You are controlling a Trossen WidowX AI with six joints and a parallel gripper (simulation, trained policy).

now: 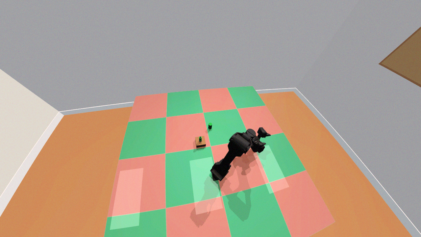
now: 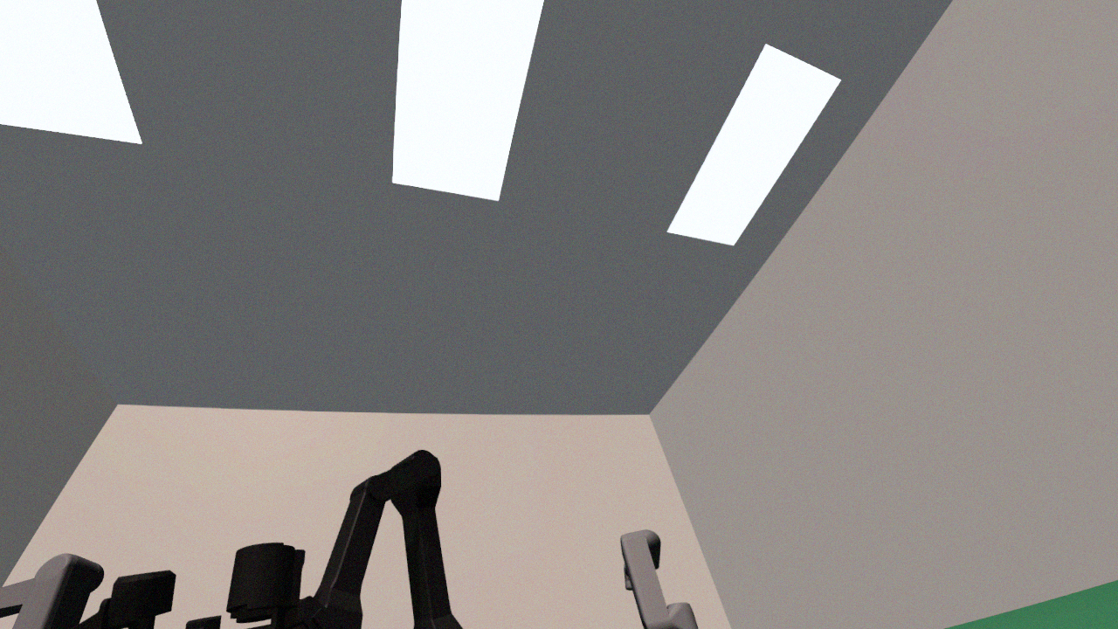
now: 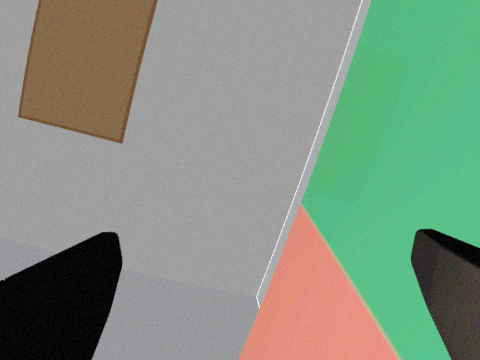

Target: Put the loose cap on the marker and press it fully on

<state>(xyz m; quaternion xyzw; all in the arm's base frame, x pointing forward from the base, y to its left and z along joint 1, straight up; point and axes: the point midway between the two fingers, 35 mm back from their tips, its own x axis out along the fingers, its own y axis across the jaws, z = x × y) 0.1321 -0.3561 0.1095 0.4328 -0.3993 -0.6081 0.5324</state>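
The green cap lies 230 mm ahead of my gripper tip, 360 mm to the left of it and 80 mm below it. Round my gripper tip: green marker (110 mm ahead, 460 mm to the left, 30 mm below); brown holder block (110 mm ahead, 460 mm to the left, 90 mm below).
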